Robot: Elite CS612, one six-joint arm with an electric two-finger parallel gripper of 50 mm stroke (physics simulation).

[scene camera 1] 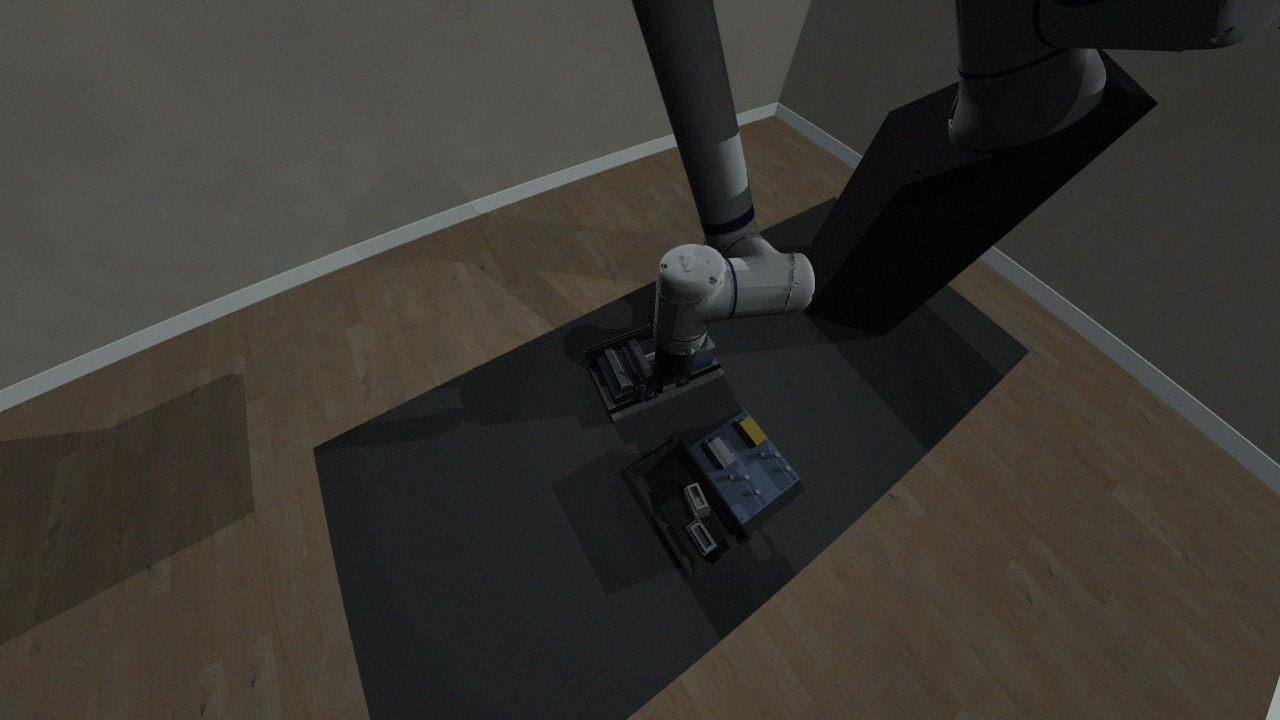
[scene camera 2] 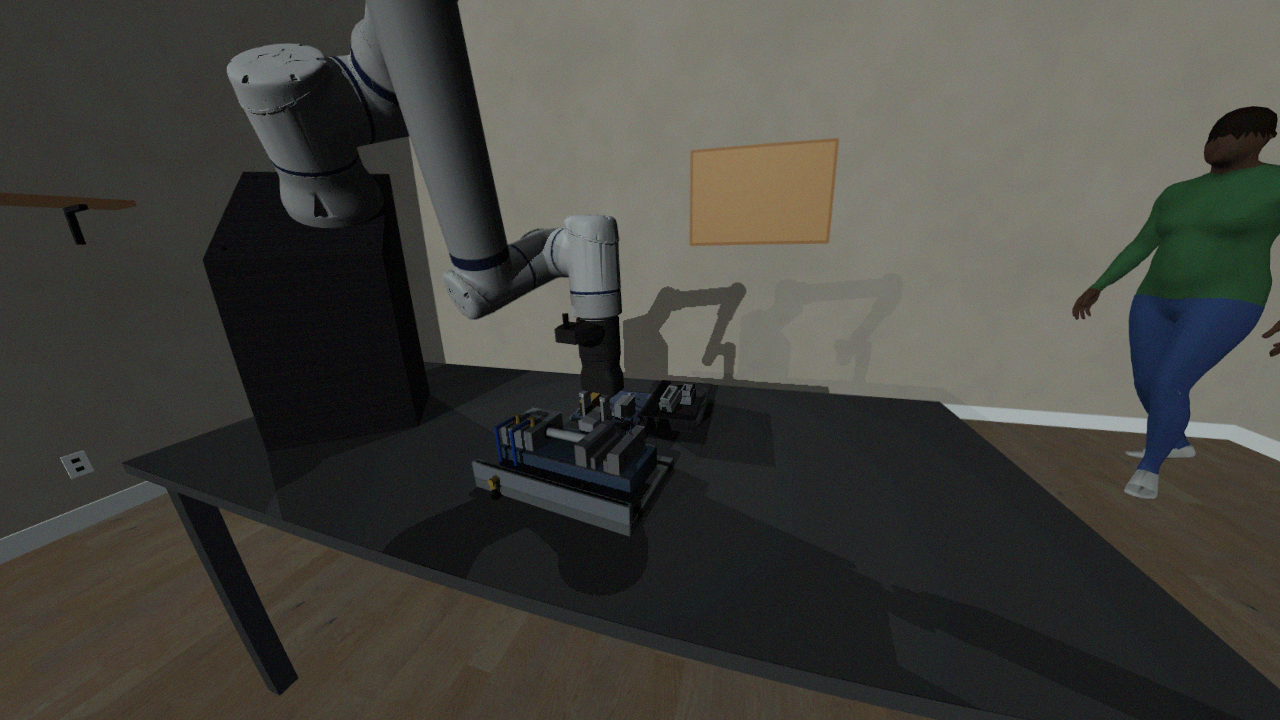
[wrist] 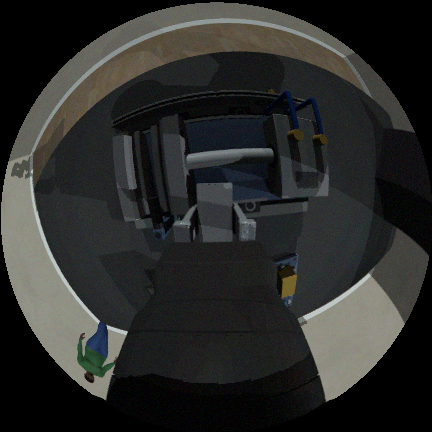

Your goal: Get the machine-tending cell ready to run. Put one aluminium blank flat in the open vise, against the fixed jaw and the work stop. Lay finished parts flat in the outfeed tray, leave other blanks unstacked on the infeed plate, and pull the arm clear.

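Places are measured from the arm's base along level axes (x ahead, y left, z up), in millimetres.
Where they show: gripper, fingertip midpoint: [scene camera 1: 664, 377] [scene camera 2: 597, 425] [wrist: 214, 212]; arm's base at its link origin: [scene camera 1: 1018, 112] [scene camera 2: 336, 202].
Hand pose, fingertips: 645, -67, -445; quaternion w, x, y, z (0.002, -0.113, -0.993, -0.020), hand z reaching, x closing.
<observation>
Things, the pixels of their top centre, and the offset from my fingertips, as dx, dy, dz. "*": a spot on its surface instead.
- grey aluminium blank at its top centre: [wrist: 214, 217] [scene camera 2: 595, 412] -1, -4, +27
- vise at its top centre: [wrist: 216, 151] [scene camera 2: 573, 427] [scene camera 1: 656, 348] -17, -62, +24
- grey blank at its top centre: [scene camera 1: 721, 451] [scene camera 2: 624, 399] -13, +200, -31
- blue infeed plate at its top centre: [scene camera 1: 743, 463] [scene camera 2: 616, 404] -52, +245, -67
- dark outfeed tray at a spot on its surface: [scene camera 1: 664, 528] * +174, +255, -36
- yellow block at its top centre: [wrist: 288, 287] [scene camera 1: 753, 430] [scene camera 2: 590, 396] -104, +201, -31
My gripper [scene camera 2: 594, 411] [wrist: 214, 212] is shut on a grey aluminium blank [wrist: 215, 210], one finger at each side. It holds the blank low at the near side of the vise [scene camera 1: 619, 374] [scene camera 2: 559, 463] [wrist: 172, 162], between its end blocks; contact is unclear. A round bar spans the opening. In scene camera 1 the arm hides the fingers. Another grey blank [scene camera 1: 719, 452] [scene camera 2: 623, 405] lies on the blue infeed plate [scene camera 1: 759, 501]. Two hollow finished parts [scene camera 1: 696, 499] [scene camera 1: 700, 538] lie in the dark outfeed tray [scene camera 1: 664, 528] [scene camera 2: 680, 414].
A yellow block [scene camera 1: 751, 431] [wrist: 287, 282] and several upright pins are on the infeed plate. Blue bent tubes [wrist: 292, 112] with brass ends rise at one end of the vise. A black pedestal [scene camera 1: 904, 214] [scene camera 2: 313, 340] carries the arm. A person [scene camera 2: 1199, 241] [wrist: 95, 350] stands beyond the table.
</observation>
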